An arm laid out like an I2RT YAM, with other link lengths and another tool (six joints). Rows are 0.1 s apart.
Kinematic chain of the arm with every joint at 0, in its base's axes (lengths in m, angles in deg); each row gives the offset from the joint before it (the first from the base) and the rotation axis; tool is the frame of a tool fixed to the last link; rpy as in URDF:
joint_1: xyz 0 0 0.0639 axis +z
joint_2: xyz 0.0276 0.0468 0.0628 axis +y
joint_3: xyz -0.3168 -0.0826 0 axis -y
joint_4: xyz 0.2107 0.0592 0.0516 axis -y
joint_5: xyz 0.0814 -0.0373 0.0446 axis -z
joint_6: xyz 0.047 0 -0.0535 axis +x
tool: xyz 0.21 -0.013 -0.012 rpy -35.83 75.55 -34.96
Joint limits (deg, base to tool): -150..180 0..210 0..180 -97..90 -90..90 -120..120
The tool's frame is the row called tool.
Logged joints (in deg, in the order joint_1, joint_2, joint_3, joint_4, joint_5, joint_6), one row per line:
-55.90 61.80 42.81 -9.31 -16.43 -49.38
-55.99 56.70 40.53 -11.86 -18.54 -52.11
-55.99 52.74 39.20 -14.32 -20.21 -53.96
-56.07 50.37 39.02 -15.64 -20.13 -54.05
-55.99 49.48 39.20 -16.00 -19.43 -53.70
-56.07 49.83 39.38 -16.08 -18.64 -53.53
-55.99 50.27 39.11 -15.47 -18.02 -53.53
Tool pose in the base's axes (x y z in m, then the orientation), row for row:
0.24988 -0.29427 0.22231 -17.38 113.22 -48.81
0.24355 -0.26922 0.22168 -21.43 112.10 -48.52
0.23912 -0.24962 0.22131 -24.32 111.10 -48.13
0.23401 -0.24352 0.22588 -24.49 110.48 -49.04
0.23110 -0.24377 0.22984 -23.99 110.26 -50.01
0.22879 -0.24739 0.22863 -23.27 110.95 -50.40
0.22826 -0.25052 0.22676 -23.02 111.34 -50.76
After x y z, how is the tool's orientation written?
As a rotation vector, in degrees.
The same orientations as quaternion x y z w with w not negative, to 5 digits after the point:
-0.12354 0.80477 -0.34694 0.46552
-0.15259 0.79817 -0.34547 0.46935
-0.17347 0.79246 -0.34330 0.47335
-0.17478 0.78848 -0.34999 0.47462
-0.17116 0.78665 -0.35680 0.47389
-0.16566 0.78985 -0.35880 0.46899
-0.16363 0.79141 -0.36080 0.46553

